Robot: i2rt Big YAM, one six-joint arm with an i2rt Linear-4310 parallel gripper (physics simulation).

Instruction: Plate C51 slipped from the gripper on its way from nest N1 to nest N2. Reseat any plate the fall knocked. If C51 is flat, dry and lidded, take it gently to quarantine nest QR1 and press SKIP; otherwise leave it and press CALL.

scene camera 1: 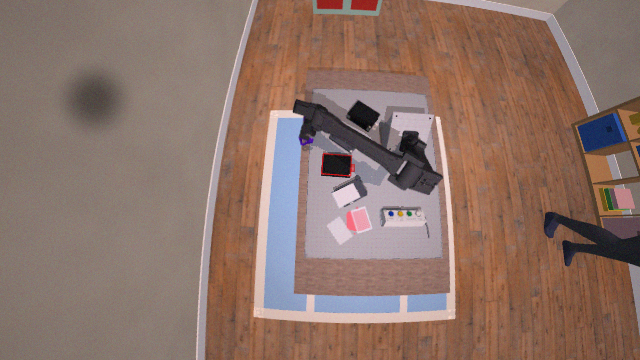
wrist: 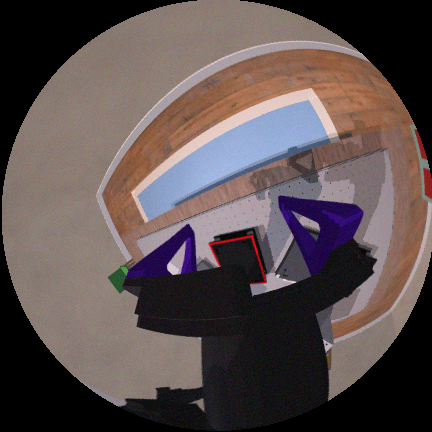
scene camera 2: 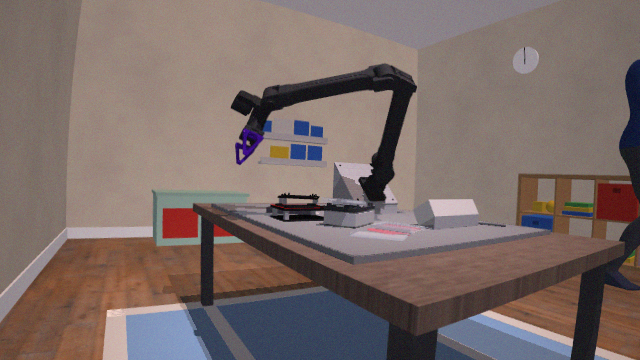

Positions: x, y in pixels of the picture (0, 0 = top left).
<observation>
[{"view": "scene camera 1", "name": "button box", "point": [389, 218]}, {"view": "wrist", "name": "gripper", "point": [233, 214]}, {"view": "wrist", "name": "grey station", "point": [292, 267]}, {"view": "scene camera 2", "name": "gripper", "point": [241, 159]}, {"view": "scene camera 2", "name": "button box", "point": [451, 213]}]
</observation>
